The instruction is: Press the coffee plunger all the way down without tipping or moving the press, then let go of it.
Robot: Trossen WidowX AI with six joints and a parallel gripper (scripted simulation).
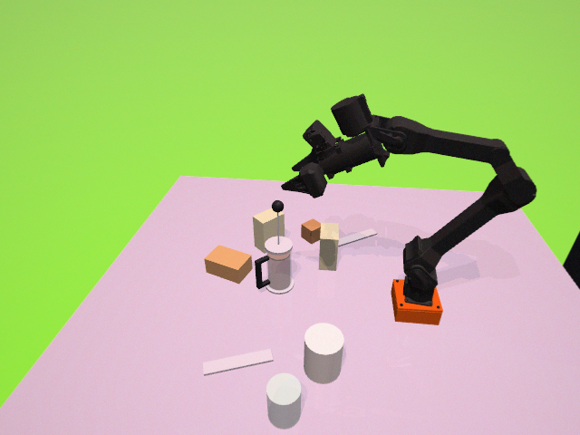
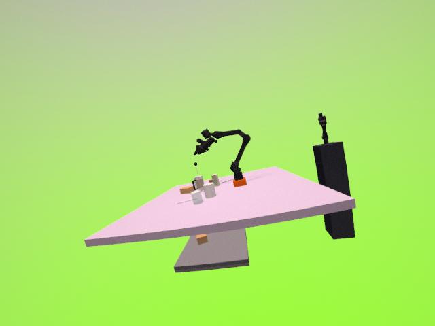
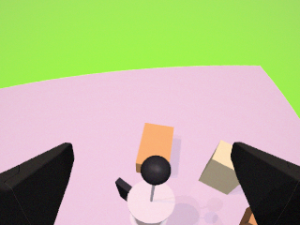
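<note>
The coffee press lies 210 mm below my gripper tip, 40 mm ahead of it and 10 mm to the left of it. Also, from my gripper tip: small orange cube (310 mm below, 240 mm to the right, 10 mm behind).
</note>
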